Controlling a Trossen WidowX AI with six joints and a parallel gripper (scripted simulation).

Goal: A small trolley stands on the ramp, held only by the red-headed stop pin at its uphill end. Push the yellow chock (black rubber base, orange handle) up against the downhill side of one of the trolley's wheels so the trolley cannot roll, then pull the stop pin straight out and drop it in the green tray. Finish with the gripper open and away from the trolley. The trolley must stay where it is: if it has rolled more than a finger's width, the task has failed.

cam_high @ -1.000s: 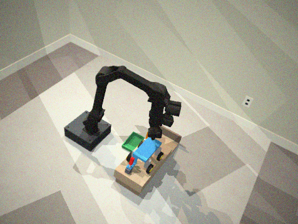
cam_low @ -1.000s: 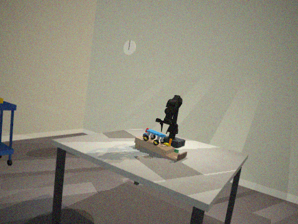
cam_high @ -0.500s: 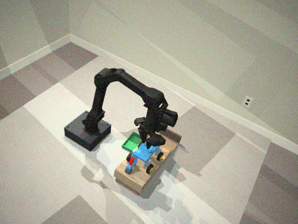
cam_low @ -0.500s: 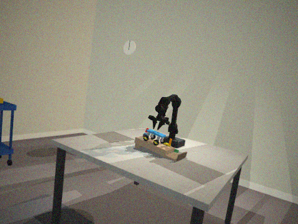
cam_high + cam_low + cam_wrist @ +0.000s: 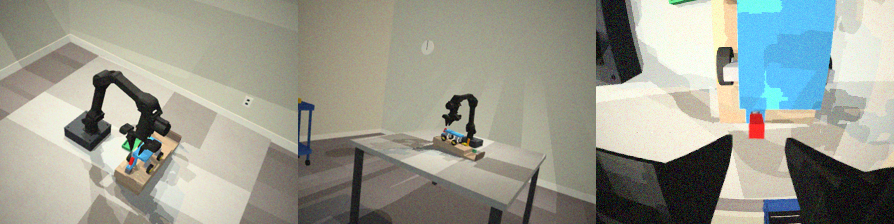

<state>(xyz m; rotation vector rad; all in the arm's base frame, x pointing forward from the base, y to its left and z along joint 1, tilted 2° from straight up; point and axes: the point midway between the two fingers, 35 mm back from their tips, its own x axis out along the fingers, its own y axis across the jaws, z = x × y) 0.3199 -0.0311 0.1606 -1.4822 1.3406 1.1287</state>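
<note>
Now: the red-headed stop pin 2 cm to the right of my gripper tip and 6 cm below it. The rest, counted from my gripper tip: blue-topped trolley 1 cm ahead, 8 cm to the left, 8 cm below; then ramp 1 cm ahead, 9 cm to the left, 15 cm below; then yellow chock 6 cm behind, 17 cm to the left, 11 cm below.
</note>
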